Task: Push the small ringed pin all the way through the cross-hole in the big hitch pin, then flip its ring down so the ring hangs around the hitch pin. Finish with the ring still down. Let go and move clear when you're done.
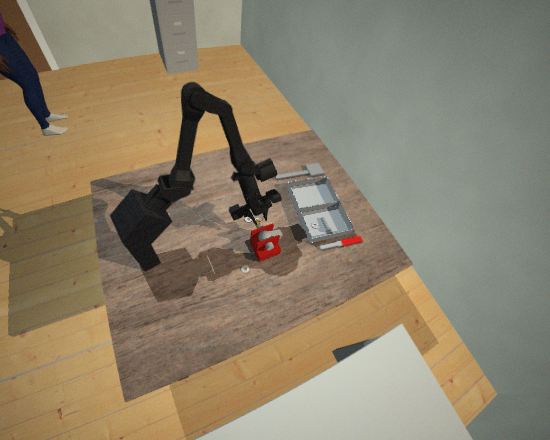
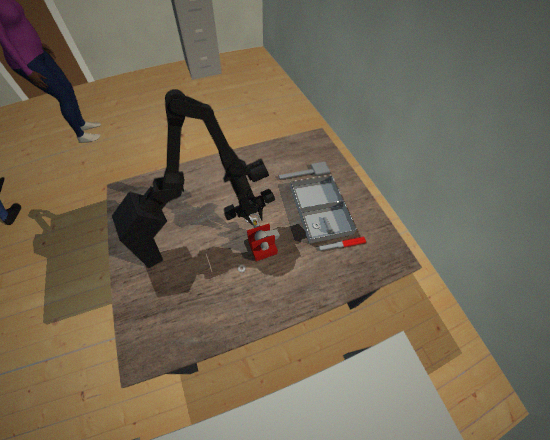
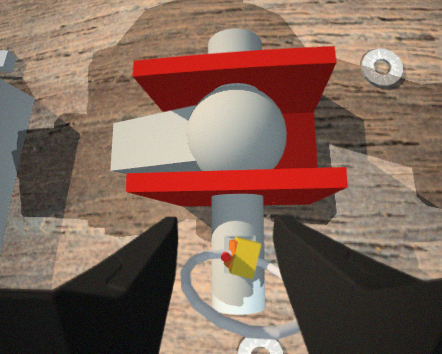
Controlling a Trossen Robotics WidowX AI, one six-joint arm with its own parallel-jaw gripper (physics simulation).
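Pixels of known places: gripper, fingertip midpoint: (image 1: 261,222) (image 2: 257,222) (image 3: 226,227); arm's base, origin of the base link: (image 1: 152,205) (image 2: 148,206).
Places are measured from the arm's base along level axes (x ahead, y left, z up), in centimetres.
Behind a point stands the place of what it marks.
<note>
The big hitch pin (image 1: 269,246) @[x 38.0, y -3.0, z -17.9 cm] (image 2: 264,246) @[x 38.1, y -3.0, z -17.9 cm] (image 3: 237,210) @[x 34.8, y 5.0, z -17.9 cm] lies through both walls of the red bracket (image 1: 270,254) @[x 38.9, y -3.9, z -22.7 cm] (image 2: 265,254) @[x 38.5, y -4.1, z -22.5 cm] (image 3: 235,180) @[x 35.2, y 3.9, z -16.5 cm]. The small pin's yellow head (image 3: 246,257) @[x 33.6, y 6.5, z -16.7 cm] sits tilted at the cross-hole near the shaft's near end, with orange and red parts beside it; how deep the pin is in the hole is unclear. Its grey ring (image 3: 186,285) @[x 35.0, y 7.8, z -14.1 cm] slants out past the shaft end, and its right side passes behind the right finger. My gripper (image 1: 260,219) @[x 34.7, y 5.8, z -15.8 cm] (image 2: 257,221) @[x 34.7, y 5.8, z -15.8 cm] (image 3: 226,227) @[x 34.7, y 5.8, z -15.8 cm] is part open, its fingers on either side of the shaft, nothing gripped.
Washers (image 1: 245,269) @[x 29.4, y -9.7, z -25.5 cm] (image 2: 241,268) @[x 29.3, y -9.6, z -25.5 cm] (image 3: 382,67) lie on the table near the bracket. A grey two-part tray (image 1: 307,225) @[x 55.5, y 11.7, z -25.7 cm] (image 2: 303,224) @[x 53.3, y 11.1, z -24.0 cm] stands beyond it, with a mallet (image 1: 314,170) @[x 61.6, y 43.1, z -24.3 cm] (image 2: 320,168) @[x 61.9, y 43.8, z -24.3 cm] and a red-handled tool (image 1: 352,241) @[x 74.5, y 4.4, z -24.8 cm] (image 2: 355,242) @[x 74.8, y 4.3, z -24.8 cm] at its ends.
</note>
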